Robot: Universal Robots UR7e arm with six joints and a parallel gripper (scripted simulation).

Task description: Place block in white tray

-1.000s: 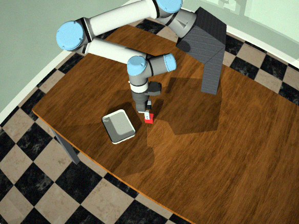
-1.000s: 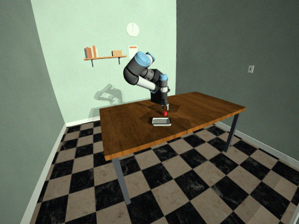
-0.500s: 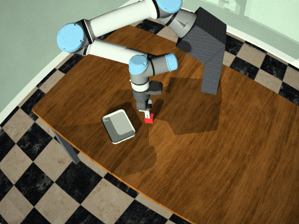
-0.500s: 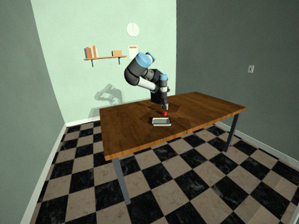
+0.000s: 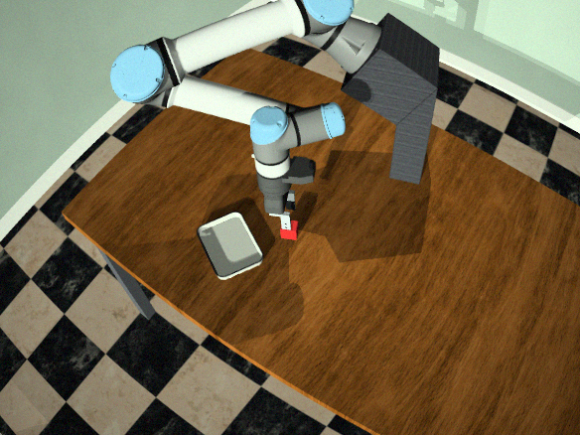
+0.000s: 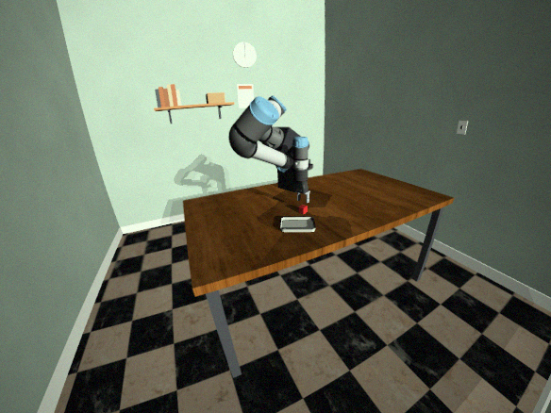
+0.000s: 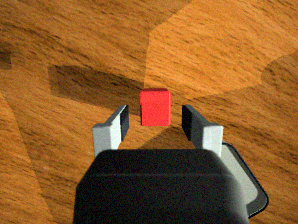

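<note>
Now: hand 7 cm above the red block. The rest, counted from my hand: white tray (9 cm ahead, 13 cm to the right, 7 cm below).
</note>
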